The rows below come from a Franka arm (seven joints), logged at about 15 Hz.
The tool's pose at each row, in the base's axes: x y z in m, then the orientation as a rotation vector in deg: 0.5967 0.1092 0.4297 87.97 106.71 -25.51; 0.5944 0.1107 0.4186 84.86 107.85 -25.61; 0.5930 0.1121 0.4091 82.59 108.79 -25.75; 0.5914 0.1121 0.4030 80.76 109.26 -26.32; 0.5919 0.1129 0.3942 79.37 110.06 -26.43; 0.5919 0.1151 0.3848 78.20 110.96 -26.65; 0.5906 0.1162 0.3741 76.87 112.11 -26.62; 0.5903 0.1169 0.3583 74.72 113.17 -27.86; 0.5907 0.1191 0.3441 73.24 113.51 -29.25; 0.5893 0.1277 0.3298 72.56 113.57 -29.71; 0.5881 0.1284 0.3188 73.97 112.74 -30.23; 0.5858 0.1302 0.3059 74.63 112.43 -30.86
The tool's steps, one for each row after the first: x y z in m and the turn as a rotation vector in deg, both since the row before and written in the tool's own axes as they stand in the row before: 0.0088 -0.0035 0.0063 -1.38 -0.74 -2.12; 0.0078 -0.0023 0.0053 -0.92 -0.46 -1.64; 0.0045 -0.0023 0.0037 -0.50 -0.71 -1.31; 0.0068 -0.0004 0.0057 -0.49 -0.10 -1.14; 0.0083 -0.0003 0.0050 -0.28 0.05 -1.12; 0.0087 -0.0019 0.0061 -0.47 0.25 -1.26; 0.0119 -0.0015 0.0103 -0.04 -0.55 -2.02; 0.0117 0.0003 0.0083 0.28 -0.80 -1.36; 0.0163 0.0017 0.0034 0.00 -0.39 -0.52; 0.0090 -0.0012 0.0064 0.90 -0.10 0.98; 0.0113 -0.0019 0.0066 0.70 -0.08 0.30
